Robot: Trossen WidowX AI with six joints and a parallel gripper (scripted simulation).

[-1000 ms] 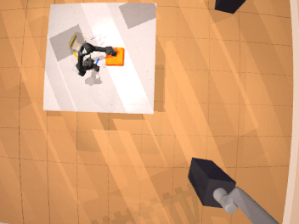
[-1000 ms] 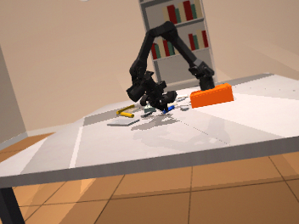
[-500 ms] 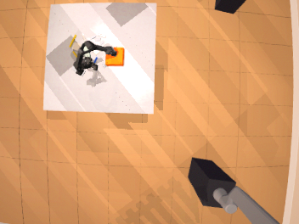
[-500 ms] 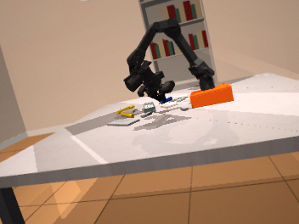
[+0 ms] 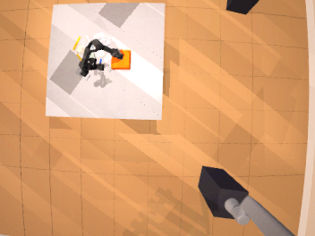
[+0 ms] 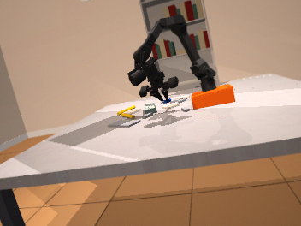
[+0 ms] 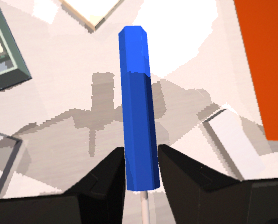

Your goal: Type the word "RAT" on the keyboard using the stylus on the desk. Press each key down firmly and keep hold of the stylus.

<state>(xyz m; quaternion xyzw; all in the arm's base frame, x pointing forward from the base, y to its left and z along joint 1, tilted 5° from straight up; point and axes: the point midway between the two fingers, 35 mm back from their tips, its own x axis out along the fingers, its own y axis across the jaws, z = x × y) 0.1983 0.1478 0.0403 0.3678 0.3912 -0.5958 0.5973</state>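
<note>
Right now my gripper tip is 4 cm to the right of the grey stylus tip and 1 cm below it. From my gripper tip the other things lie so: R key (14 cm ahead, 13 cm to the right, 4 cm below); then blue stylus (1 cm to the left); then flat grey pad (19 cm ahead, 10 cm to the left, 5 cm below).
</note>
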